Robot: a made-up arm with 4 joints.
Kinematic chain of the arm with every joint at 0, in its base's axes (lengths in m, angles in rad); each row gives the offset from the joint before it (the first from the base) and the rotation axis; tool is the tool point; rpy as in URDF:
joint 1: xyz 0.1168 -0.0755 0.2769 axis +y
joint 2: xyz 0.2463 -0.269 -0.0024 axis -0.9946 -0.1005 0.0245
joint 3: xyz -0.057 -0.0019 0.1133 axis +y
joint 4: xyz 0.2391 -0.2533 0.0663 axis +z
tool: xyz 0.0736 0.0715 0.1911 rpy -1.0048 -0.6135 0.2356
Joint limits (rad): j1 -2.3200..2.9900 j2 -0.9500..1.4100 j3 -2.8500..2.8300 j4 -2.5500..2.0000
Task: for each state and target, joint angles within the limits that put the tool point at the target. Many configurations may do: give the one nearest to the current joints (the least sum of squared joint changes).
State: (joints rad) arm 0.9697 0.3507 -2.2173 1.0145
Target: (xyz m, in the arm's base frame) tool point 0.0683 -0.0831 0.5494
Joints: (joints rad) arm 0.2826 1.2143 -1.6060 0.5215
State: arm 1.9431 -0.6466 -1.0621 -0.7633
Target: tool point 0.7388 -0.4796 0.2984
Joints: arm 1.1703 0.2287 -0.8187 -0.8488
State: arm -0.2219 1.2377 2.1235 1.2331
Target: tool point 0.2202 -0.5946 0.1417
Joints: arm 0.2191 0.5662 2.6494 0.9971
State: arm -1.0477 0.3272 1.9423 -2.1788
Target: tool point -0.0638 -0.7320 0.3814
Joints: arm -1.5032 1.0814 2.6611 -2.1443
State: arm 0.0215 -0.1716 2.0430 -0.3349
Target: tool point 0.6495 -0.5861 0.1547
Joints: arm -0.0553 0.0056 1.3132 -0.6301
